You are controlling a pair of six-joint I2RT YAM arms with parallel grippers.
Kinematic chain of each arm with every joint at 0, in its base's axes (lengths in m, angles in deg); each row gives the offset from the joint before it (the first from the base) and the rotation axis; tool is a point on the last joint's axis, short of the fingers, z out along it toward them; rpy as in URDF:
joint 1: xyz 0 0 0.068 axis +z
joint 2: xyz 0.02 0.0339 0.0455 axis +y
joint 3: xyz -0.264 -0.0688 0 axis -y
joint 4: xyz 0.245 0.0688 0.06 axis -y
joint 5: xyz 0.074 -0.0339 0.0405 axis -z
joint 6: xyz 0.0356 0 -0.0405 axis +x
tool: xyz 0 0 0 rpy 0 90 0
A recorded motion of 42 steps. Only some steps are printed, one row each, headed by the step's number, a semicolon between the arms.
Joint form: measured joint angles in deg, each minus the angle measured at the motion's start. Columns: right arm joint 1, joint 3, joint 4, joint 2, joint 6, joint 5; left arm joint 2, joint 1, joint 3, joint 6, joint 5, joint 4.
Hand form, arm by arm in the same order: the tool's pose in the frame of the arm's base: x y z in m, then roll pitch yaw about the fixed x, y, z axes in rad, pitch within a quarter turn. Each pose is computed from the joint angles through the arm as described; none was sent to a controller.
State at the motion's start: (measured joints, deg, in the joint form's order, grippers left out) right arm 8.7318 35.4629 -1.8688 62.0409 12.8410 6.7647; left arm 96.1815 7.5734 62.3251 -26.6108 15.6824 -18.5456
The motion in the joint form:
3: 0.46 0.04 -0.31 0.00 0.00 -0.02; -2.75 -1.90 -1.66 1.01 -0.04 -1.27
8: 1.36 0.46 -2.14 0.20 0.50 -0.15; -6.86 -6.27 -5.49 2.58 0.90 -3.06
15: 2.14 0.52 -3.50 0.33 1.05 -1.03; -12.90 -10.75 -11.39 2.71 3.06 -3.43
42: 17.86 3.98 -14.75 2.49 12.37 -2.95; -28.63 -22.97 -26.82 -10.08 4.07 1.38
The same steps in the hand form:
3: 0.2357 0.0339 0.2384 2.8564 1.0504 2.8421; 0.3394 0.0241 0.2089 -2.6043 0.4729 -2.5562
8: 0.2347 0.0376 0.2371 2.8646 1.0223 2.8626; 0.3193 -0.0029 0.2089 -2.6163 0.4573 -2.6688
15: 0.2332 0.0412 0.2347 2.8572 0.9937 2.8782; 0.2899 -0.0275 0.2078 -2.5885 0.4417 -2.7587
42: 0.2117 0.1033 0.2294 2.7451 0.7674 2.9740; 0.2175 -0.0724 0.1970 -2.4455 0.3800 -2.7599

